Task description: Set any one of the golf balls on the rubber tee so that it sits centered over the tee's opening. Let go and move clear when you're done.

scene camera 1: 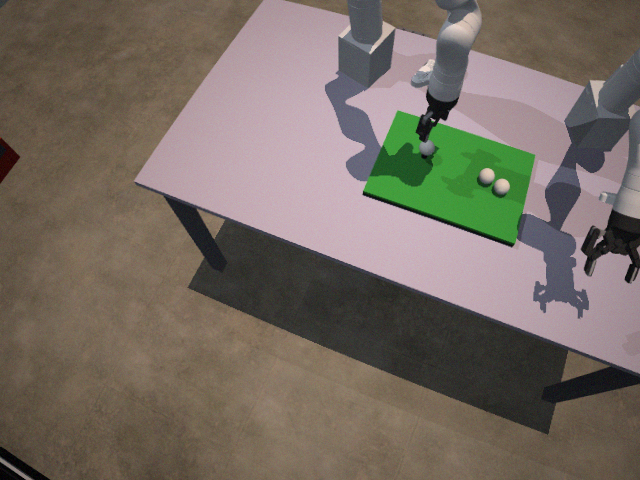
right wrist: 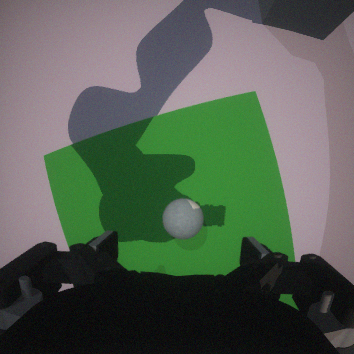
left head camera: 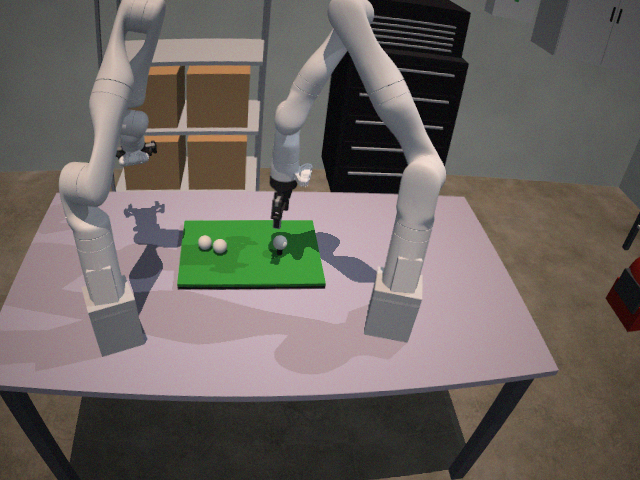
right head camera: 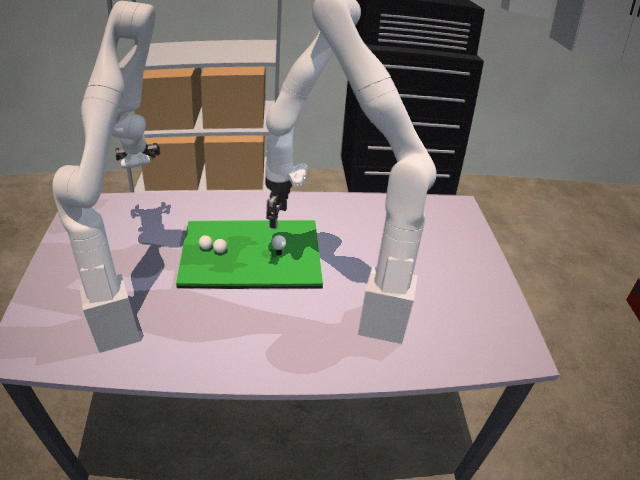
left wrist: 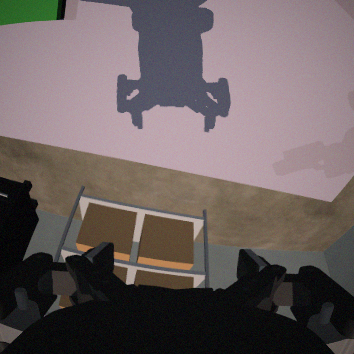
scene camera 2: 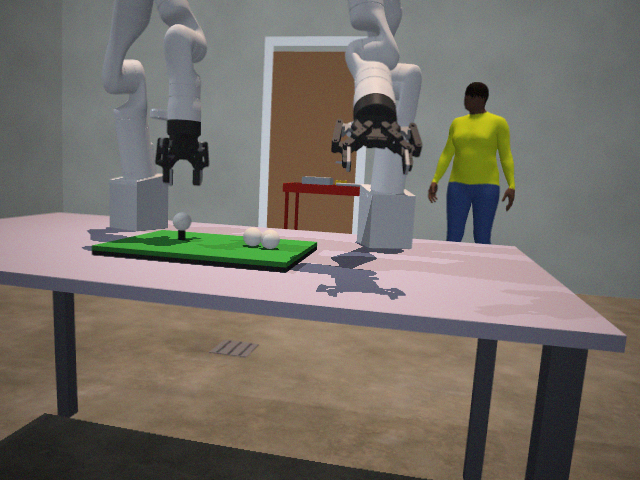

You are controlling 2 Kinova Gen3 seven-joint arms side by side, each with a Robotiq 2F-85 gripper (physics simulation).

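Seen in the pictures: left gripper, between the fingertips: (scene camera 1: 607, 278) (left wrist: 175, 261) (scene camera 2: 377, 169); right gripper, between the fingertips: (scene camera 1: 433, 129) (right wrist: 178, 248) (left head camera: 280, 218) (right head camera: 278, 218) (scene camera 2: 183, 185); left arm's base, origin of its link: (scene camera 1: 613, 99) (left head camera: 107, 293) (right head camera: 102, 291) (scene camera 2: 387, 190); right arm's base, origin of its link: (scene camera 1: 366, 31) (left head camera: 399, 282) (right head camera: 392, 282) (scene camera 2: 139, 176).
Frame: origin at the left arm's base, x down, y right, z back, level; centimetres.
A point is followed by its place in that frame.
One golf ball (left head camera: 279, 242) {z -20.1, x 7.6, y 49.4 cm} (right head camera: 278, 242) {z -20.0, x 7.6, y 49.6 cm} (scene camera 1: 426, 148) {z -23.0, x 7.5, y 50.3 cm} (scene camera 2: 181, 221) {z -23.6, x 8.7, y 49.6 cm} (right wrist: 183, 218) {z -21.3, x 6.8, y 50.4 cm} sits on top of the short black tee (left head camera: 279, 252) {z -20.8, x 12.1, y 49.8 cm} (scene camera 2: 181, 235) {z -22.3, x 12.1, y 49.9 cm}, and looks centred on it in scene camera 2. My right gripper (left head camera: 277, 225) {z -21.9, x 0.5, y 49.9 cm} (scene camera 2: 182, 181) {z -21.9, x 0.5, y 49.9 cm} (right wrist: 178, 248) {z -21.9, x 0.5, y 49.9 cm} is open and empty, above the ball and apart from it. Two more white golf balls (left head camera: 204, 242) {z -26.8, x 9.8, y 28.3 cm} (left head camera: 219, 245) {z -24.5, x 9.7, y 32.4 cm} (scene camera 2: 252, 236) {z -28.0, x 10.7, y 32.6 cm} (scene camera 2: 270, 239) {z -30.5, x 10.8, y 28.3 cm} lie side by side on the green mat (left head camera: 248, 276) {z -13.5, x 13.2, y 38.9 cm} (scene camera 2: 206, 258) {z -40.6, x 13.8, y 39.8 cm}. My left gripper (scene camera 2: 378, 167) {z -57.3, x -5.1, y 9.1 cm} (left wrist: 175, 261) {z -57.3, x -5.1, y 9.1 cm} is open and empty, high above the table. The tee's opening is hidden under the ball.
The mat lies on the pale table (left head camera: 232, 356) {z 12.4, x 15.2, y 28.8 cm} (scene camera 2: 413, 304) {z -62.6, x 15.2, y 2.8 cm} between the two arm bases. A shelf rack (left head camera: 206, 51) with brown boxes and a black drawer cabinet (left head camera: 392, 124) stand behind the table. A person (scene camera 2: 478, 149) stands in the background in scene camera 2.
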